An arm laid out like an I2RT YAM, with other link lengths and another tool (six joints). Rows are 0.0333 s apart.
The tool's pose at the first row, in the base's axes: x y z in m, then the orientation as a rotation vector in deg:
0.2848, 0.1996, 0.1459, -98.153, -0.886, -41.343
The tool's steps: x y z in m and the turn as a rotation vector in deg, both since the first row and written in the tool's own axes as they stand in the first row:
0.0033, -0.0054, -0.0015, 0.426, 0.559, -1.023
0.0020, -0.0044, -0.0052, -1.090, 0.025, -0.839
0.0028, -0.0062, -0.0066, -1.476, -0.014, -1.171
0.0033, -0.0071, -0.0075, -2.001, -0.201, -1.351
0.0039, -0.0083, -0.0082, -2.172, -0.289, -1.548
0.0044, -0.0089, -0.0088, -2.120, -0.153, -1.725
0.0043, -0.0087, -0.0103, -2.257, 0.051, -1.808
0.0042, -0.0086, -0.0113, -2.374, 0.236, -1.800
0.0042, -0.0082, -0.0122, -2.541, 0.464, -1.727
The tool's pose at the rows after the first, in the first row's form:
0.2847, 0.1986, 0.1523, -97.643, -1.528, -42.527
0.2824, 0.1955, 0.1512, -99.268, -1.199, -42.114
0.2817, 0.1945, 0.1533, -99.684, -1.373, -42.372
0.2814, 0.1938, 0.1544, -100.271, -1.471, -42.406
0.2811, 0.1933, 0.1558, -100.486, -1.641, -42.497
0.2810, 0.1927, 0.1566, -100.403, -1.718, -42.739
0.2803, 0.1914, 0.1565, -100.468, -1.598, -42.993
0.2798, 0.1905, 0.1565, -100.511, -1.419, -43.160
0.2795, 0.1896, 0.1562, -100.579, -1.136, -43.322

